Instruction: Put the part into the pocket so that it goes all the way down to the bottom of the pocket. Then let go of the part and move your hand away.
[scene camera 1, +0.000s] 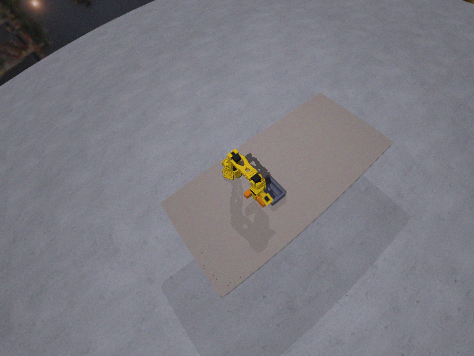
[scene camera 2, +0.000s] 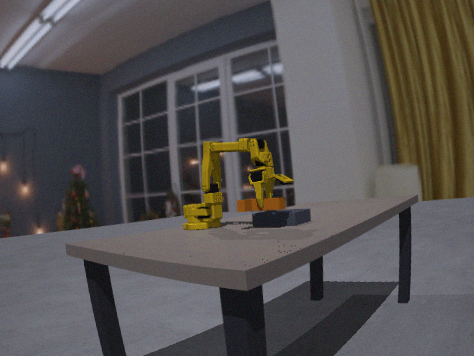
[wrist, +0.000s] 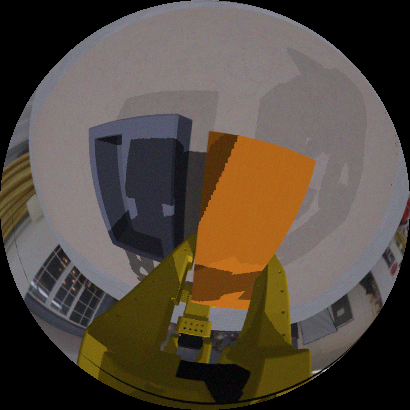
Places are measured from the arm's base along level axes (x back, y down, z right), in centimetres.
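Pixels of known places: hand at its tool point: (scene camera 1: 260, 195) (scene camera 2: 268, 204) (wrist: 201, 241); arm's base at its link origin: (scene camera 1: 234, 174) (scene camera 2: 207, 227).
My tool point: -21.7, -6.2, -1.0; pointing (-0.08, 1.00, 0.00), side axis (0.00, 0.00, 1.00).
For each thing: its top centre in the pictures, then the offset to it from my tool point, as dx, dy, dz. Level surfaces: height alone.
- orange block-shaped part at its top centre: (wrist: 256, 279) (scene camera 2: 260, 198) (scene camera 1: 255, 197) +0.2, -1.8, +3.0
- blue-grey block with the rectangular pocket, top centre: (wrist: 124, 204) (scene camera 2: 281, 211) (scene camera 1: 270, 188) +0.7, +2.5, -7.0
- table top at its surface level: dy +6.2
The orange block-shaped part (scene camera 1: 261, 201) (scene camera 2: 275, 203) (wrist: 255, 200) is held between the two jaws of my gripper (scene camera 1: 255, 197) (scene camera 2: 260, 205) (wrist: 231, 252), which press on its two sides. The part is raised above the table top. The blue-grey block with the rectangular pocket (scene camera 1: 284, 192) (scene camera 2: 282, 218) (wrist: 150, 126) stands on the table, to the left of the part in the wrist view. The part is outside the pocket, off to one side. Much of the pocket floor shows in the wrist view, in shadow; its near end is partly hidden behind a jaw.
The table top (scene camera 1: 320, 130) (scene camera 2: 160, 252) (wrist: 225, 60) is beige, with dark legs. The arm's yellow base (scene camera 1: 230, 170) (scene camera 2: 202, 215) stands near one long edge of it. Shadows of the arm and part fall on the table. Windows and a curtain are in the background.
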